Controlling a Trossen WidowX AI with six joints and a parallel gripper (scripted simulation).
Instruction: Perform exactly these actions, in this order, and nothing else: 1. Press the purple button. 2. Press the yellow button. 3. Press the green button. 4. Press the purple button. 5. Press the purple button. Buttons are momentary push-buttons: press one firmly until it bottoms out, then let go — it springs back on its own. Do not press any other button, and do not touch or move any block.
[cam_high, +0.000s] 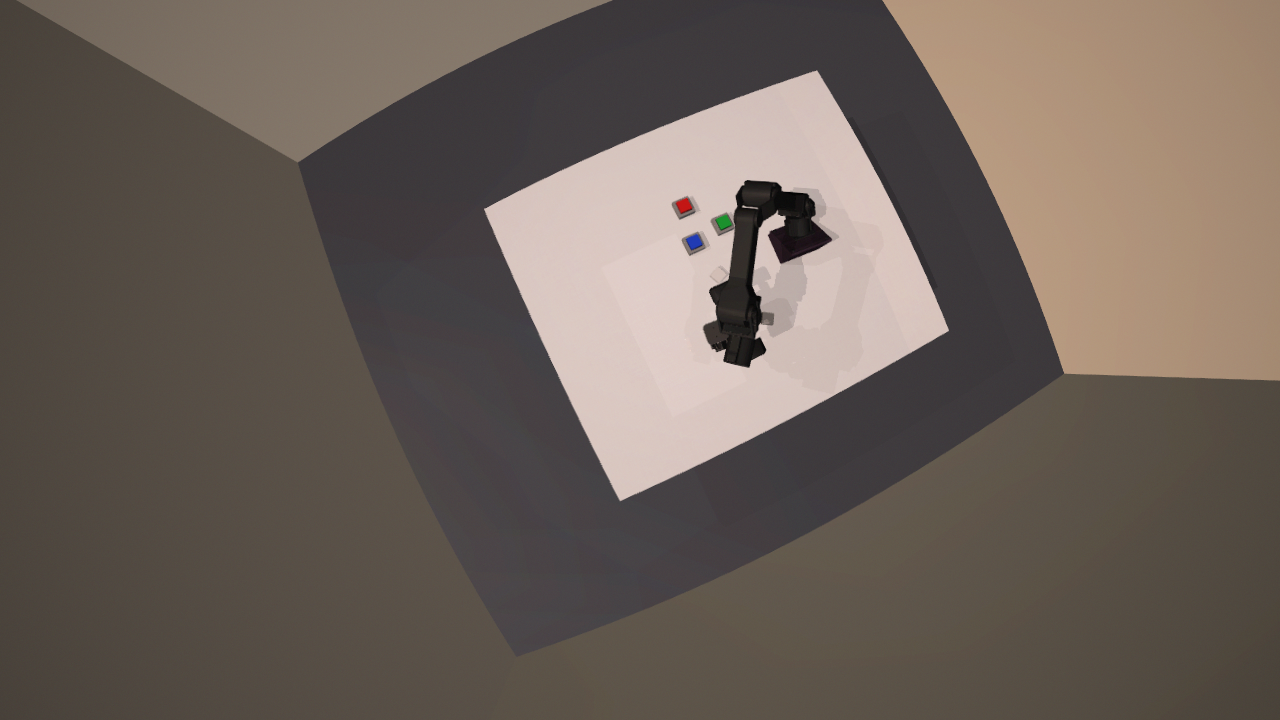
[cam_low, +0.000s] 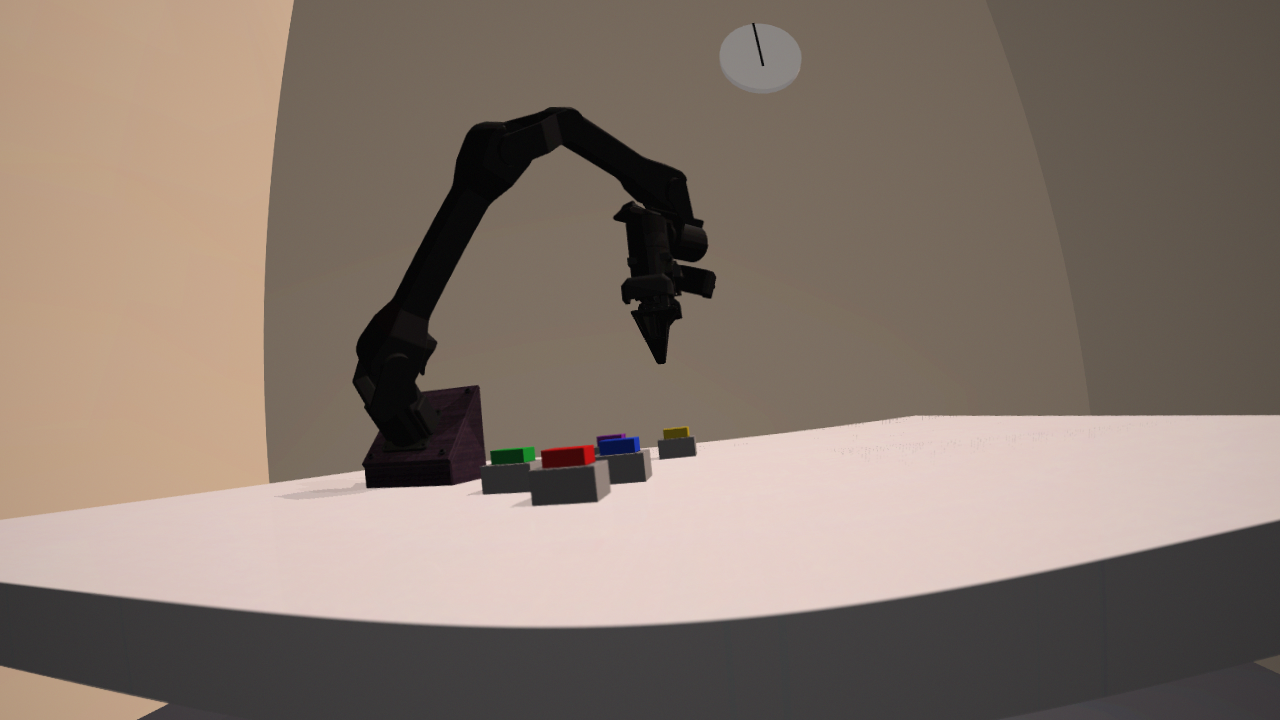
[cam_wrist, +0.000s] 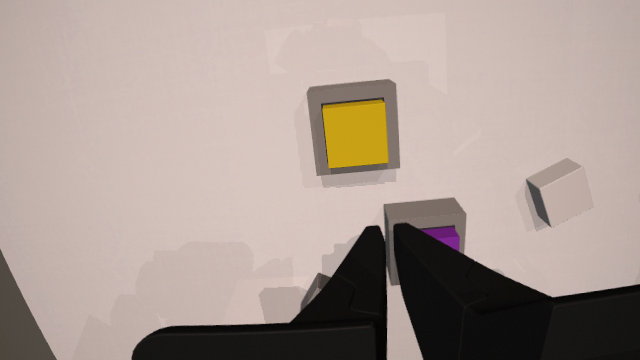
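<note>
Now: the yellow button 90 mm below my gripper tip and 10 mm ahead of it. Also, from my gripper tip: grey block: 120 mm below, 120 mm behind, 30 mm to the left; then white block: 130 mm to the right, 120 mm below, 40 mm behind; then purple button: 90 mm below, 70 mm behind, 40 mm to the right.
</note>
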